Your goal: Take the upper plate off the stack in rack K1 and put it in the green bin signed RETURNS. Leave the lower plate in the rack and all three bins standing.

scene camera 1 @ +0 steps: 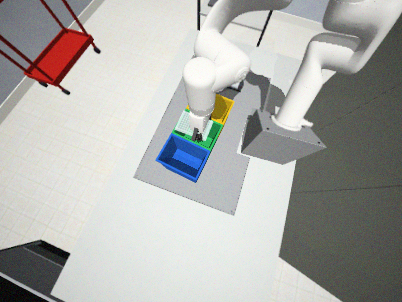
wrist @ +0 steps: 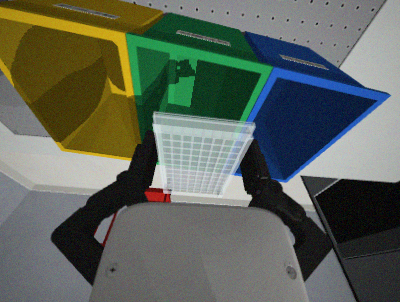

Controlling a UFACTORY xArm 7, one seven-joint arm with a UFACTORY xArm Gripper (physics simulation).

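Where they show: gripper, between the fingertips: (wrist: 201, 145); arm's base, origin of its link: (scene camera 1: 285, 123).
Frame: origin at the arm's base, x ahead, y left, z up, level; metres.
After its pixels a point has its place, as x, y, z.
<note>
My gripper (scene camera 1: 198, 135) (wrist: 201, 145) @(0.321, 0.146, 0.033) is shut on a clear gridded plate (scene camera 1: 186, 122) @(0.388, 0.142, 0.035) (wrist: 200, 155) @(0.328, 0.146, 0.039), with one finger on each side of it. The plate hangs over the green bin (scene camera 1: 215, 131) @(0.272, 0.083, -0.095) (wrist: 222, 92) @(0.369, 0.185, -0.167); in the wrist view it overlaps that bin's opening and, at one corner, the blue bin's rim. The blue bin (scene camera 1: 182, 157) @(0.396, 0.229, -0.196) (wrist: 320, 115) @(0.343, 0.321, -0.063) and the yellow bin (scene camera 1: 223, 107) @(0.270, -0.049, -0.085) (wrist: 60, 95) @(0.333, -0.058, -0.061) stand on either side of the green one, and all three are upright. The sign lettering is not readable. Rack K1 is mostly hidden behind the arm in the scene view, and the lower plate cannot be made out.
The bins stand close together on a grey perforated mat (scene camera 1: 215, 190) @(0.188, 0.336, -0.198) (wrist: 300, 20) @(0.253, 0.298, -0.198) on the white table (scene camera 1: 175, 240) @(0.300, 0.604, -0.211). The arm's grey base block (scene camera 1: 280, 137) @(0.037, 0.106, 0.062) is to their right in the scene view. A red cart (scene camera 1: 62, 55) stands on the floor at the upper left.
</note>
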